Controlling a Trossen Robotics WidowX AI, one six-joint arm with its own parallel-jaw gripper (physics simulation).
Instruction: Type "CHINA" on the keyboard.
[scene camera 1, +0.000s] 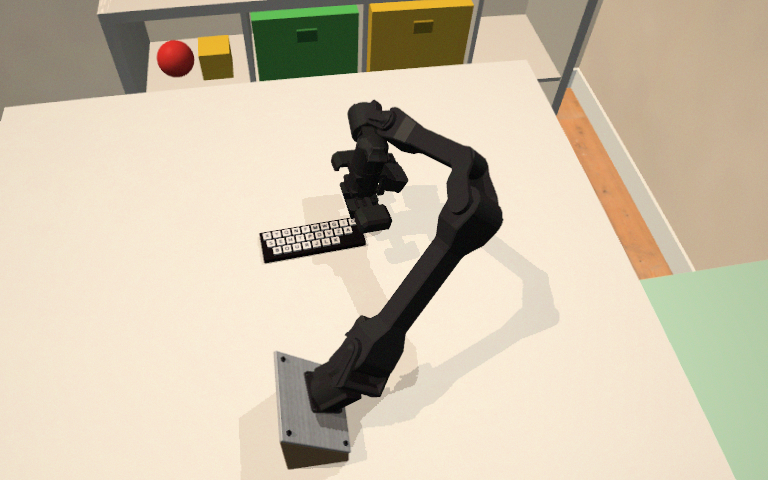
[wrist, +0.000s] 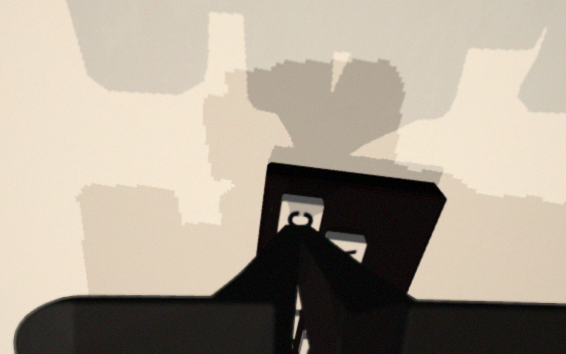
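Where they show: gripper, fingertip midpoint: (scene camera 1: 352, 217) (wrist: 296, 237); arm's base, link origin: (scene camera 1: 322, 392).
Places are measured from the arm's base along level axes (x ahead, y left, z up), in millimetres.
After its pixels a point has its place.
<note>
A small black keyboard (scene camera 1: 355, 240) {x 321, y -130, z -67 mm} (wrist: 400, 225) {x 327, y -135, z -68 mm} with white letter keys lies on the table. In the wrist view its end shows, with the C key (wrist: 300, 218) {x 366, y -136, z -63 mm} and part of a second key (wrist: 350, 245) {x 345, y -127, z -63 mm} to the lower right. The other letters are small in the scene view. My gripper (scene camera 1: 359, 219) {x 367, y -135, z -53 mm} (wrist: 296, 237) {x 367, y -135, z -53 mm} is shut and empty, pointing down at the keyboard's right end. In the wrist view its fingertips overlap the near edge of the C key; the letter shows just beyond them. I cannot tell whether they touch it.
The arm's metal base (scene camera 1: 291, 396) {x -14, y 48, z 47 mm} stands at the table's front. Behind the table (scene camera 1: 141, 169) {x 617, y 275, z -80 mm} is a shelf unit (scene camera 1: 249, 45) with a red ball (scene camera 1: 175, 58), a yellow block (scene camera 1: 215, 57), a green bin (scene camera 1: 307, 53) and a yellow bin (scene camera 1: 420, 48).
</note>
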